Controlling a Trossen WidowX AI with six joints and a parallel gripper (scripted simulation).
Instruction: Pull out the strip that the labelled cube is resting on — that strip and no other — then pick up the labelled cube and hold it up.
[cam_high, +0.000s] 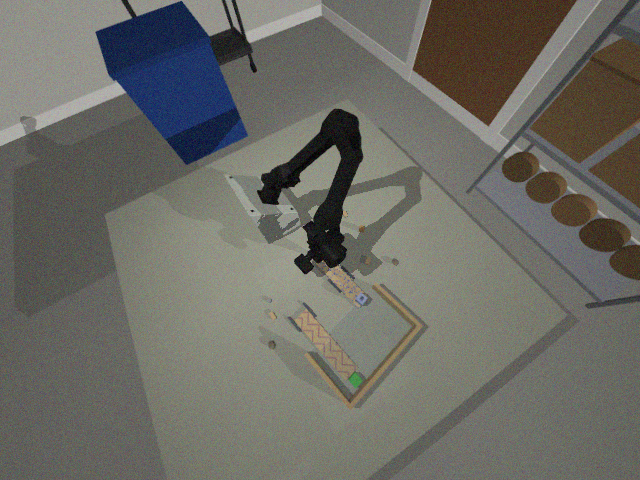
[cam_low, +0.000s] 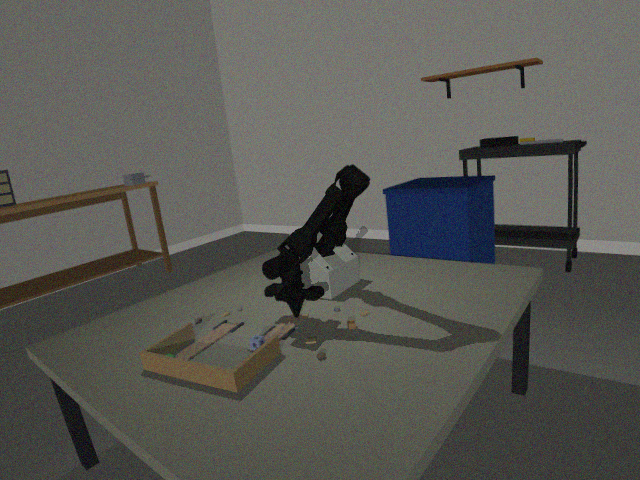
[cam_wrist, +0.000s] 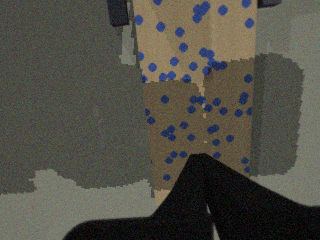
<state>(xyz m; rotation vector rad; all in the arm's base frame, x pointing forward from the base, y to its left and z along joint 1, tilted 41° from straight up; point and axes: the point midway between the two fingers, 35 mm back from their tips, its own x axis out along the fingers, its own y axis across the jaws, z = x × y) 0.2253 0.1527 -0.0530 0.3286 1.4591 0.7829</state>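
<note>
Right now the dotted strip is 9 cm ahead of my gripper tip and 2 cm to the left of it.
</note>
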